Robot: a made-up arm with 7 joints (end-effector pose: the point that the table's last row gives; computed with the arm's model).
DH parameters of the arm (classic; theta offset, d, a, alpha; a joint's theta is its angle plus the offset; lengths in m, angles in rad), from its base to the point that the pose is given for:
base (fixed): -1.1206 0 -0.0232 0
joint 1: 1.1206 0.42 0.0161 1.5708
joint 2: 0 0.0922 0.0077 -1.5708
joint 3: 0 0.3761 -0.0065 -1.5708
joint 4: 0 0.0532 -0.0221 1.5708
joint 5: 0 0.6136 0.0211 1.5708
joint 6: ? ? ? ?
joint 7: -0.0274 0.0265 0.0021 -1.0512
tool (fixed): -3.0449 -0.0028 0 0
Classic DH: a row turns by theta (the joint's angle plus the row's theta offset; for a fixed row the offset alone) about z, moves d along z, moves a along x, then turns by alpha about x.
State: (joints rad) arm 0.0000 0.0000 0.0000 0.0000 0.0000 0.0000 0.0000
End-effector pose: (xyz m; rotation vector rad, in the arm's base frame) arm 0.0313 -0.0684 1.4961 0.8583 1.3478 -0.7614
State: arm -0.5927 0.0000 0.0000 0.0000 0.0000 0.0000 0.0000
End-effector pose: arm -0.0256 -0.0763 1.4961 1.2795 1.0940 -1.2128
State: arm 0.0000 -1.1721 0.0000 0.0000 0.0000 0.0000 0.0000
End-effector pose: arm 1.0076 -0.0684 0.8144 0.3590 2.3494 -1.3543
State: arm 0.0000 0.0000 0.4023 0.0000 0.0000 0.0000 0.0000
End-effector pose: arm 0.0288 -0.0618 1.4961 0.5597 1.4606 -0.4470
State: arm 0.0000 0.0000 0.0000 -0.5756 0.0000 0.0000 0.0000
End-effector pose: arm -0.3536 -0.0684 1.3965 0.9838 0.8343 -0.4605
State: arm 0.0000 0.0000 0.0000 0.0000 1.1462 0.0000 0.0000
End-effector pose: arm 0.0500 0.0033 1.4961 -0.0094 1.5487 0.1412
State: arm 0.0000 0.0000 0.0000 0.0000 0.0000 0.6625 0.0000
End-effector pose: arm -0.0272 -0.0684 1.4933 0.9969 0.7562 -0.4149
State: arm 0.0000 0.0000 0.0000 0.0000 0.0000 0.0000 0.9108
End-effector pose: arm 0.0313 -0.0710 1.4973 1.5546 1.7063 -0.1005
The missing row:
joint 6: 1.5708 0.0528 0.0844 1.5708
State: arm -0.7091 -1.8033 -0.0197 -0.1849 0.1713 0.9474 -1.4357
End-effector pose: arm 0.7393 -0.7414 0.3437 -0.2510 1.4147 -1.7891
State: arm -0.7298 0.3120 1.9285 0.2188 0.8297 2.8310 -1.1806
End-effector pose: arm -0.2200 0.2202 1.2739 1.8715 0.3774 0.7369
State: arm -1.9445 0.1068 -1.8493 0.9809 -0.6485 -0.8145 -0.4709
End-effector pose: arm -0.4875 0.4749 1.1124 -1.7712 0.3774 -0.6953
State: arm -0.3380 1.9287 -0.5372 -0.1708 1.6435 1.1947 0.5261
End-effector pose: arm -0.9075 0.2917 -0.0050 -0.7387 -0.4269 0.8187
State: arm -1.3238 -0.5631 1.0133 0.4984 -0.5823 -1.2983 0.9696
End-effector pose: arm 0.3068 -0.6033 1.0567 -1.1167 -1.1682 0.8244
